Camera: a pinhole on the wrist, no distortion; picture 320 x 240 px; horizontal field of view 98.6 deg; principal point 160.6 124.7 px. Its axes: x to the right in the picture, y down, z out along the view. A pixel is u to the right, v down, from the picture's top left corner.
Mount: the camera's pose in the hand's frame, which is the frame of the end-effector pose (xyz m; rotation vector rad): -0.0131 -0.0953 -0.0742 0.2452 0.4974 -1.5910
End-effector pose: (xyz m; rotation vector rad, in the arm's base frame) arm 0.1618 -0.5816 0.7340 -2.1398 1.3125 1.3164
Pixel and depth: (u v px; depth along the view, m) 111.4 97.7 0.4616
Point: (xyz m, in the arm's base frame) 0.0583 -0.2129 0.4991
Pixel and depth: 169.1 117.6 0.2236
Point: 0.2705 -0.3963 0.6264
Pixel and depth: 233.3 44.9 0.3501
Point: 0.3745 -0.1415 0.7051
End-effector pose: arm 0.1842 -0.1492 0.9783 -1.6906 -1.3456 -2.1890
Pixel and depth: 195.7 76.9 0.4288
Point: 0.2341 0.2239 0.6676
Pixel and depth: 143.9 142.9 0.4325
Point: 0.2524 0.2602 0.9265
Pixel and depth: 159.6 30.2 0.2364
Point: 0.2561 0.0186 0.7509
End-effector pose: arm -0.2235 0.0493 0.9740 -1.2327 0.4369 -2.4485
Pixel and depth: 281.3 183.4 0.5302
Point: -0.3738 0.5924 1.5501
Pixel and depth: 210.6 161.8 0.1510
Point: -0.2636 0.2160 1.1112
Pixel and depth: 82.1 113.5 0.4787
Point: 0.1284 0.0405 1.3030
